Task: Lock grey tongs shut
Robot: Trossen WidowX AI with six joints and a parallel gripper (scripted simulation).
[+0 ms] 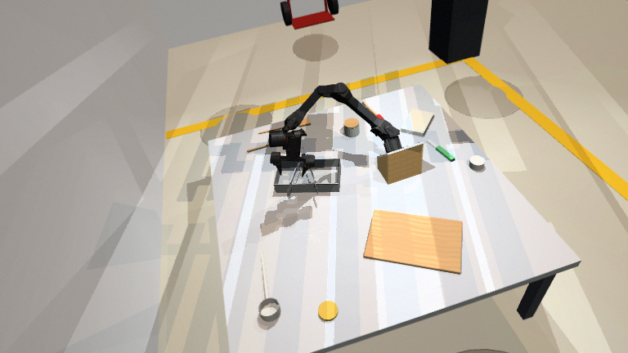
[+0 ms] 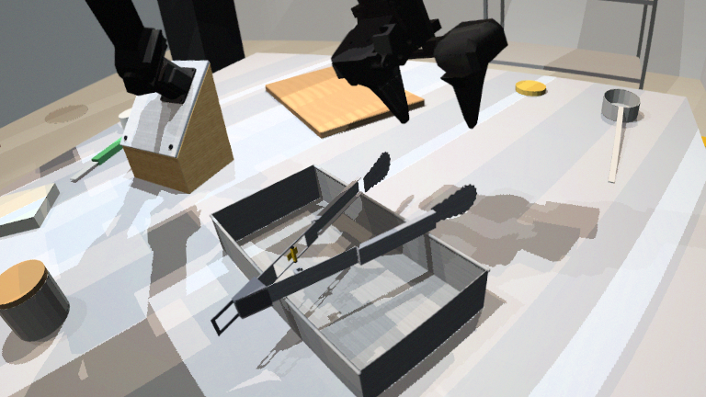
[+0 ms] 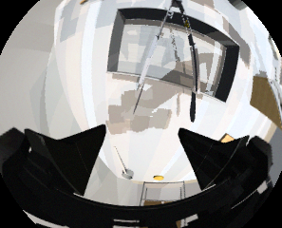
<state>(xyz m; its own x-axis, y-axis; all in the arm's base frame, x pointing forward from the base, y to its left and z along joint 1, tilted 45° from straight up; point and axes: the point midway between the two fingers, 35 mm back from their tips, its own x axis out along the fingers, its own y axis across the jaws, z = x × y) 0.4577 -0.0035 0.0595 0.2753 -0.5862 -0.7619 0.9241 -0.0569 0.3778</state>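
My gripper tip is 90 mm past the roasting tin, 100 mm to the left of it and 130 mm above it. Also, from my gripper tip: green-handled tool (740 mm behind, 40 mm to the right, 150 mm below); yellow disc (30 mm ahead, 560 mm to the left, 150 mm below); wooden board (380 mm behind, 400 mm to the left, 150 mm below).
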